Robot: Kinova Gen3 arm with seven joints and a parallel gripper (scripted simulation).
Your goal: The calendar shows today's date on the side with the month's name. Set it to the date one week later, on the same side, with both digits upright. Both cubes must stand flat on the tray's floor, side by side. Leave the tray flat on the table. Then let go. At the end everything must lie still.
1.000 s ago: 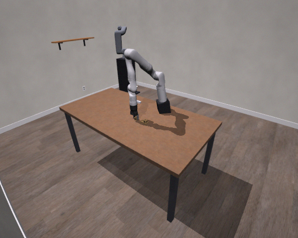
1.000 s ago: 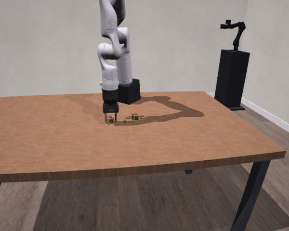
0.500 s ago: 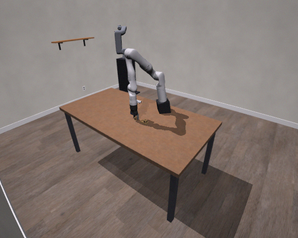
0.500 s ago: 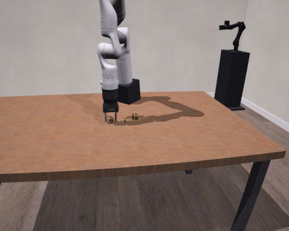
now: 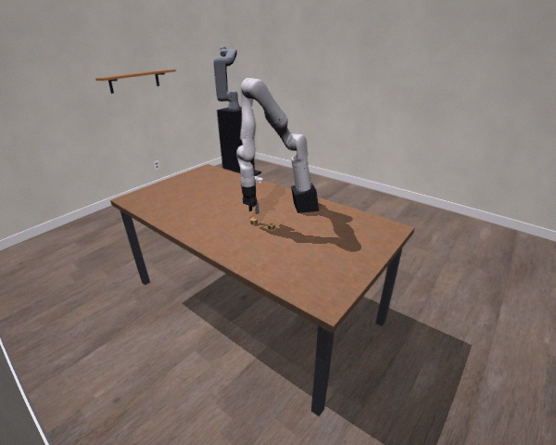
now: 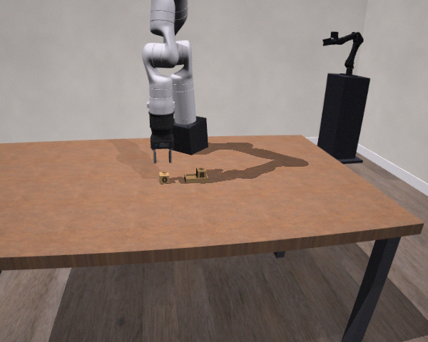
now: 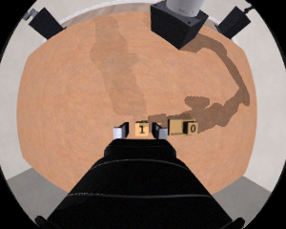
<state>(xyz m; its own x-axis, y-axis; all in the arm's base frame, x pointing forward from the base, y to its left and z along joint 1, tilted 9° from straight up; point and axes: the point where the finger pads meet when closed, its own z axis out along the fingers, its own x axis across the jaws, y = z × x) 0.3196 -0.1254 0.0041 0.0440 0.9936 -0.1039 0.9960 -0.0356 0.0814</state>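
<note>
The wooden tray lies 1 cm ahead of my hand, 11 cm to the left of it and 8 cm below it.
</note>
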